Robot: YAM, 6 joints.
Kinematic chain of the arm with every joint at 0, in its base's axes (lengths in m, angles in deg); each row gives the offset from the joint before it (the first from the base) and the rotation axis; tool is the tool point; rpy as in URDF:
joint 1: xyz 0 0 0.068 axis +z
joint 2: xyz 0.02 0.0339 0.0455 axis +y
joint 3: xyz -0.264 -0.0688 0 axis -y
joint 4: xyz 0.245 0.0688 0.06 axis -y
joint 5: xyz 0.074 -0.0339 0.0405 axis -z
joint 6: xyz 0.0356 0 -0.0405 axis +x
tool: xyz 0 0 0 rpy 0 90 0
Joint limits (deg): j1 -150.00..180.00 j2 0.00..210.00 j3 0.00..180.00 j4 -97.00..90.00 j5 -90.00..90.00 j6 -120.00..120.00
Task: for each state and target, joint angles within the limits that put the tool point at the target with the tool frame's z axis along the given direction. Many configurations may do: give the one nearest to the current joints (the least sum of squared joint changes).
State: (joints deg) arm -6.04 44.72 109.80 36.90 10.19 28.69
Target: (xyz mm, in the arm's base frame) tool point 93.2 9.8 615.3 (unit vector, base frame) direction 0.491 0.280 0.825
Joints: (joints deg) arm -0.13 55.94 91.09 24.12 -16.32 28.69
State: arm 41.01 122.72 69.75 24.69 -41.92 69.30
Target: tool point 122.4 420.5 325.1 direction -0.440 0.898 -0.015
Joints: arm 70.44 105.26 82.15 21.88 -45.66 69.30
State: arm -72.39 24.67 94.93 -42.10 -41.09 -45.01
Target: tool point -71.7 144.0 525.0 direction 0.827 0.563 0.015
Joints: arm -50.79 34.22 118.34 -74.28 -84.97 -45.01
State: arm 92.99 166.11 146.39 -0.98 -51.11 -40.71
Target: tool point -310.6 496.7 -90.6 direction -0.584 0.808 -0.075
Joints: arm 121.77 187.83 134.72 48.79 -4.08 -40.71
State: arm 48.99 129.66 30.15 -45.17 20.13 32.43
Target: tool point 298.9 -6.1 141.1 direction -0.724 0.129 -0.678
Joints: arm -1.89 121.65 78.82 -94.20 -6.03 32.43
